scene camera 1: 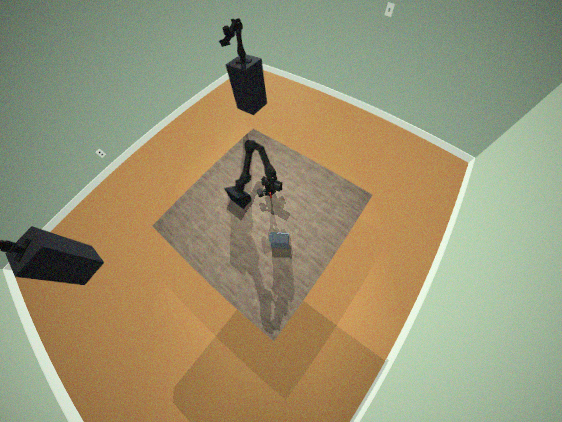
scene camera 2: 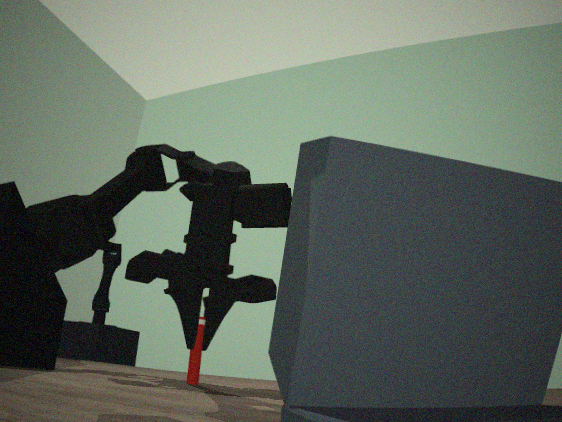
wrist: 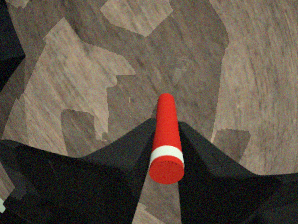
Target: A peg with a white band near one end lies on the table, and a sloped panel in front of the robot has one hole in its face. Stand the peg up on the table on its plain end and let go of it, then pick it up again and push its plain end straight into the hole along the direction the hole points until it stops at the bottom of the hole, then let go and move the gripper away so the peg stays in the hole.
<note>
My gripper holds a red peg.
My gripper also shows in the wrist view.
</note>
